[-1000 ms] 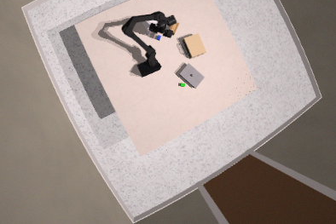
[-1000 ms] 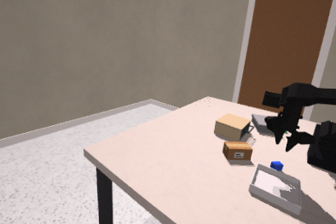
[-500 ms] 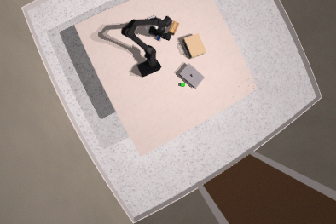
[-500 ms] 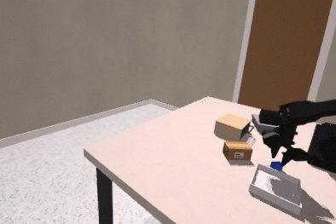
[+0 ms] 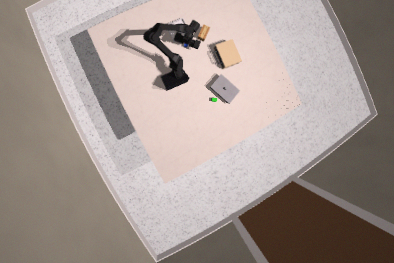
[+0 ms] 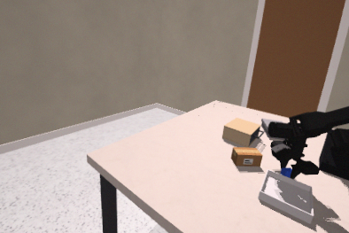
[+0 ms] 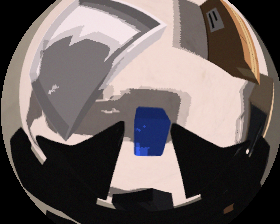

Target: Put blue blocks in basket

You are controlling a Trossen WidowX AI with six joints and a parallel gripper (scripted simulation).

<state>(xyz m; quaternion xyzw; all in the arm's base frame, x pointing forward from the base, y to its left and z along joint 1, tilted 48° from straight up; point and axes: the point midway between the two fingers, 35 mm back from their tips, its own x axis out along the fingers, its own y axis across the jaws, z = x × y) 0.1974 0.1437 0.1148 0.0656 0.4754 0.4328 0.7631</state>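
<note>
My hand is 13 cm to the right of the grey basket, 3 cm above it and 1 cm short of it. From my hand the other things lie so: tan drawer unit 23 cm to the right, 23 cm ahead; cardboard box 16 cm ahead, 1 cm to the left; red block 14 cm ahead, 3 cm below, 1 cm to the right.
</note>
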